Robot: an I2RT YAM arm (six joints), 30 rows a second.
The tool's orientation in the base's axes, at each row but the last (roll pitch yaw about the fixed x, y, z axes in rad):
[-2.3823, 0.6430, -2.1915]
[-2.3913, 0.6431, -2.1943]
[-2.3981, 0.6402, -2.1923]
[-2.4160, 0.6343, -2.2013]
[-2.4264, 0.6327, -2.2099]
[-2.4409, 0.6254, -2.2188]
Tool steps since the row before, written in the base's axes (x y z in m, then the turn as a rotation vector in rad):
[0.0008, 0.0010, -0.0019, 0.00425, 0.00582, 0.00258]
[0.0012, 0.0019, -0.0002, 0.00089, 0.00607, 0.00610]
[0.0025, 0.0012, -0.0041, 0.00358, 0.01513, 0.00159]
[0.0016, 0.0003, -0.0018, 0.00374, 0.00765, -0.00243]
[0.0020, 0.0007, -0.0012, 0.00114, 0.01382, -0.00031]
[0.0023, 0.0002, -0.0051, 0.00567, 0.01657, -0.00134]
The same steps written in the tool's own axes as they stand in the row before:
[0.0001, 0.0015, 0.0017, -0.00731, 0.00150, 0.00169]
[-0.0017, 0.0011, 0.0010, -0.00802, 0.00096, -0.00311]
[0.0005, 0.0022, 0.0044, -0.01249, 0.00930, 0.00139]
[0.0001, 0.0006, 0.0024, -0.00531, 0.00571, 0.00419]
[-0.0007, 0.0004, 0.0023, -0.00931, 0.01026, 0.00064]
[0.0017, 0.0019, 0.0050, -0.01270, 0.01117, 0.00474]

